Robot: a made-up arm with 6 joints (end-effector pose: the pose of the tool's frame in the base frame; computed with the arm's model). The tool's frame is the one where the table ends.
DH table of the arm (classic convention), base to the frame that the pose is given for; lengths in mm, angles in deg. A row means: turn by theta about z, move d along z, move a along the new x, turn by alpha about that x. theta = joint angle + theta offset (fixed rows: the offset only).
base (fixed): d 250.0, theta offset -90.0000, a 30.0, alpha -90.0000
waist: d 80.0, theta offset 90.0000, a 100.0, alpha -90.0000
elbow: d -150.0, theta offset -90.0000, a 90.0, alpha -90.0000
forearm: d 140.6, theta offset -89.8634, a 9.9, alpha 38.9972
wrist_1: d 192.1, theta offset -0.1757, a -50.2, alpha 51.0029
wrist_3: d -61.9, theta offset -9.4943, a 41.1, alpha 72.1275
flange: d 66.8, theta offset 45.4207, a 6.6, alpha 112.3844
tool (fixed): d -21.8, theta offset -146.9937, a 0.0, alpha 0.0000
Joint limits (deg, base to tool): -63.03..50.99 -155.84..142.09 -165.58..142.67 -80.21..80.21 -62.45..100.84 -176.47..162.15
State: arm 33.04 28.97 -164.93 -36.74 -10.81 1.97
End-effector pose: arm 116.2 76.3 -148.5 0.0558 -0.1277 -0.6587 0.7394
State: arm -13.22 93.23 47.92 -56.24 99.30 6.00
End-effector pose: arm -222.8 -85.8 132.0 0.1563 0.8549 -0.4143 -0.2702
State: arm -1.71 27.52 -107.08 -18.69 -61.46 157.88
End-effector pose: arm 133.7 -198.0 -150.5 0.4782 0.4631 -0.6677 0.3333
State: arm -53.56 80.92 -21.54 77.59 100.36 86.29
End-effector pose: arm -214.9 -293.0 321.7 0.8021 -0.0038 -0.2692 -0.5331
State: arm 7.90 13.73 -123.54 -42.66 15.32 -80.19
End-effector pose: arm 159.7 -215.9 -130.7 0.4221 -0.6585 0.1796 0.5966
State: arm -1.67 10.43 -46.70 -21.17 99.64 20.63
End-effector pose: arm 15.7 -239.4 -147.5 0.1754 -0.9255 -0.3135 -0.1197
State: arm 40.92 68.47 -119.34 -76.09 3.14 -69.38
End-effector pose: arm -83.3 19.4 -128.7 0.0790 -0.1551 -0.2069 0.9627
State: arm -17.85 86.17 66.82 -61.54 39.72 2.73
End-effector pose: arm -162.1 -133.9 102.9 0.0786 -0.6316 0.7712 -0.0077
